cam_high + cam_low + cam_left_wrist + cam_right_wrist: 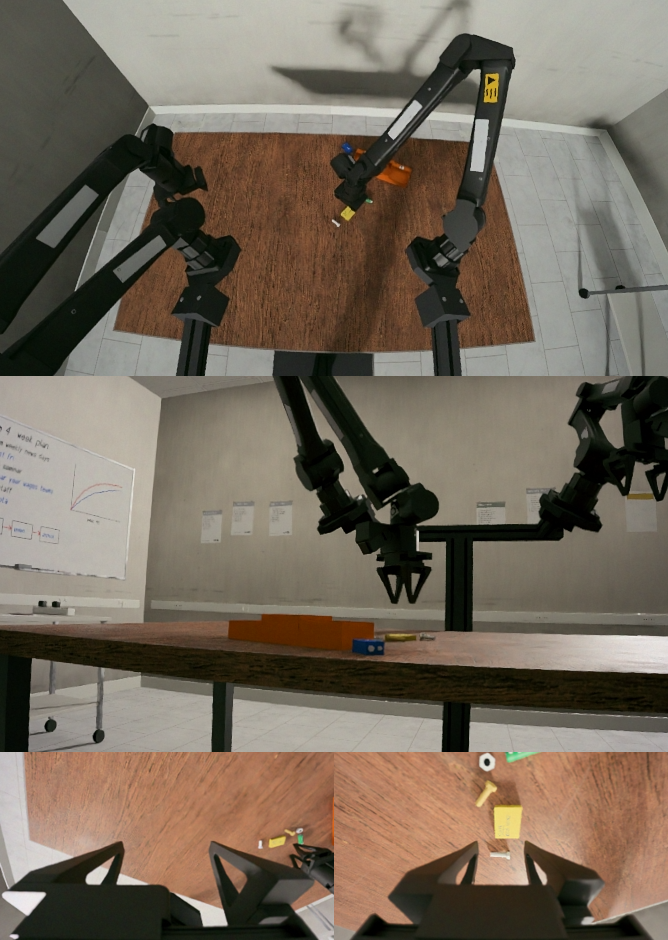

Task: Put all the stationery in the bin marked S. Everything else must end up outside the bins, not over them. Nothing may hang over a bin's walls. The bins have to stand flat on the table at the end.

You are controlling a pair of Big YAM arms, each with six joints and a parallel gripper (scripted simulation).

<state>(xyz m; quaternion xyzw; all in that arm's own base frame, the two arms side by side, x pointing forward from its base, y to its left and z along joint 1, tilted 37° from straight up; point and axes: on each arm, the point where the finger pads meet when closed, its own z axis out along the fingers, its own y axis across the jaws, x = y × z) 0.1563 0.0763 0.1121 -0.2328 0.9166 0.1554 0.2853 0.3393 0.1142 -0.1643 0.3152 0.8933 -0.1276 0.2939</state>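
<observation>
My right hand is 8 cm above the yellow sticky-note pad and 1 cm past it. Also, from my right hand: yellow bolt (8 cm below, 4 cm ahead, 1 cm to the right); grey nut (8 cm below, 7 cm ahead, 4 cm to the right); white bolt (8 cm below, 6 cm behind, 4 cm to the left).
</observation>
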